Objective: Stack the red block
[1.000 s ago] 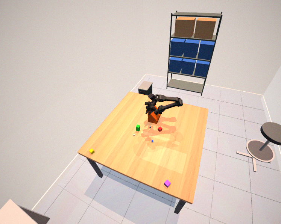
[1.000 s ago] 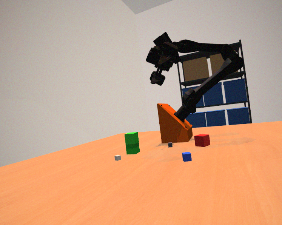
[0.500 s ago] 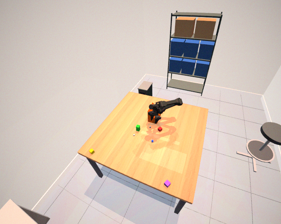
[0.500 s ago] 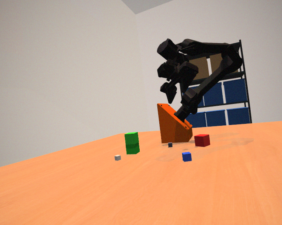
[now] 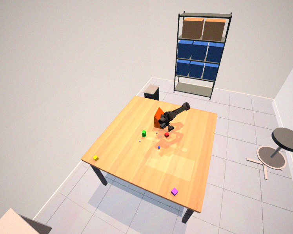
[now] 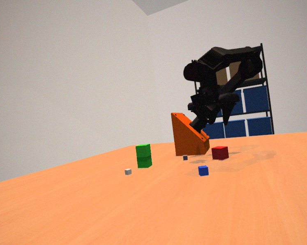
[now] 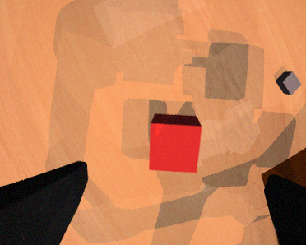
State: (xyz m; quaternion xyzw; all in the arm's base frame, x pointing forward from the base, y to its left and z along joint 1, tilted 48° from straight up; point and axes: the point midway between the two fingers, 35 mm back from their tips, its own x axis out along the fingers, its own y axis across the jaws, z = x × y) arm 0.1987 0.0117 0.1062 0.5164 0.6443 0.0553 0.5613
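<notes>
The red block lies 100 mm below my gripper tip, 10 mm to the left of it and 10 mm behind it. Round my gripper tip: dark grey cube 120 mm to the right, 110 mm below, 30 mm behind; white cube 280 mm to the right, 150 mm ahead, 110 mm below; blue cube 180 mm ahead, 110 mm below, 40 mm to the right.
</notes>
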